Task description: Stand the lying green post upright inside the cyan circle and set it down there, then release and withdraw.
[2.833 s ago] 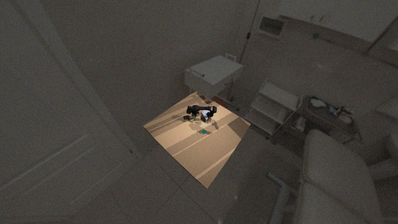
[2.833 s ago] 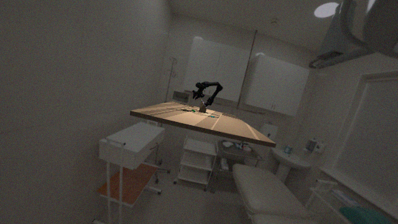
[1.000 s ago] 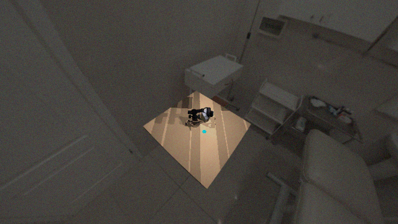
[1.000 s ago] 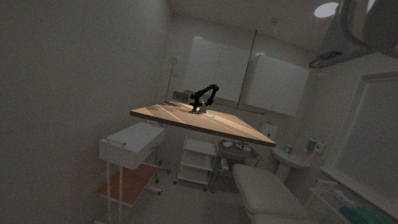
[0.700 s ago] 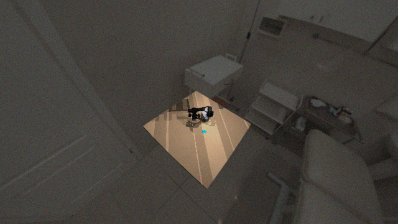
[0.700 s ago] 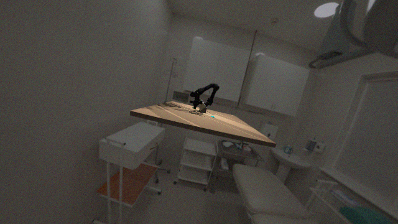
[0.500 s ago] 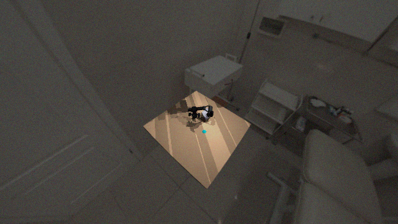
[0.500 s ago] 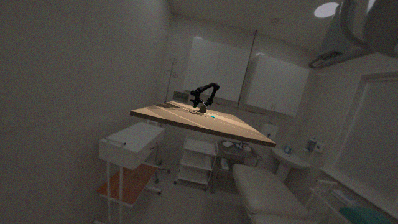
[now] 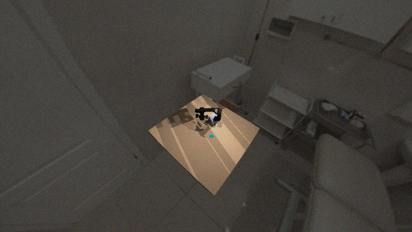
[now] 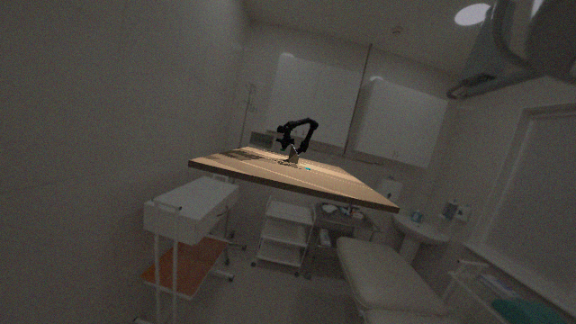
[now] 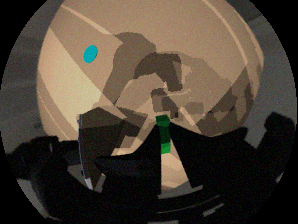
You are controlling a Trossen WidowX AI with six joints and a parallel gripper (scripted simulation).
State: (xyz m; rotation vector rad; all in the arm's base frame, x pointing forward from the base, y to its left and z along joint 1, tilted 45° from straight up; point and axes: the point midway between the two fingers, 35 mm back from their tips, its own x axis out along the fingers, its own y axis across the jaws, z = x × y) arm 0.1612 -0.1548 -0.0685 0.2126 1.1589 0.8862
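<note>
The cyan circle is 26 cm to the left of my gripper tip, 12 cm below it and 9 cm ahead of it. The rest, counted from my gripper tip: green post: 2 cm behind, 1 cm to the right.
</note>
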